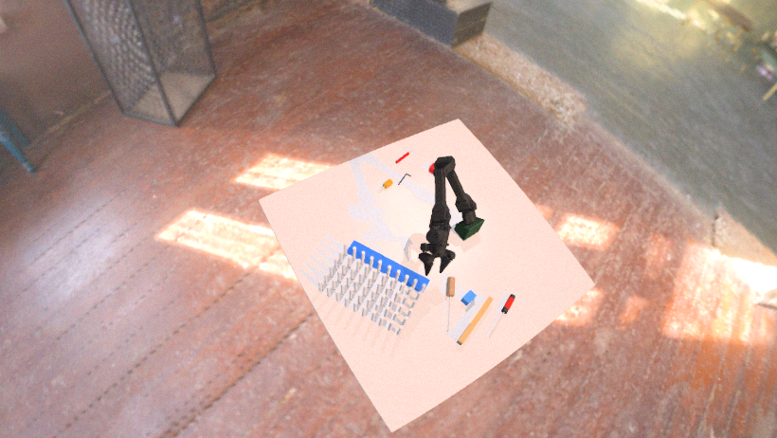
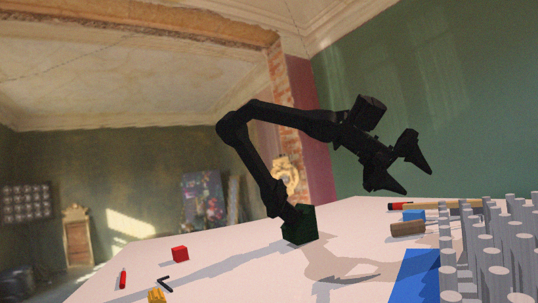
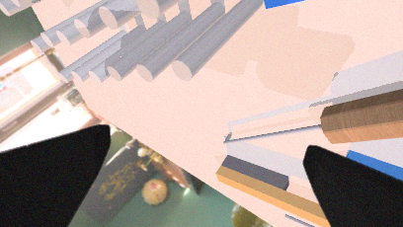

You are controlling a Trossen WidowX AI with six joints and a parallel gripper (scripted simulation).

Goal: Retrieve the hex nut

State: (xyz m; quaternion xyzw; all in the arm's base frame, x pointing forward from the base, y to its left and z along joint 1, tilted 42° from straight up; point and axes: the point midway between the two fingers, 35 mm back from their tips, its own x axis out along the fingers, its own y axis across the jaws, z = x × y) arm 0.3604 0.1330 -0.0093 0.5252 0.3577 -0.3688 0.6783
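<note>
The blue block lies 120 mm behind my gripper tip, 160 mm to the left of it and 130 mm below it. Round my gripper tip: yellow piece 190 mm behind, 550 mm to the right, 130 mm below; then allen key 310 mm behind, 540 mm to the right, 150 mm below; then blue taped strip 80 mm ahead, 190 mm to the right, 150 mm below.
</note>
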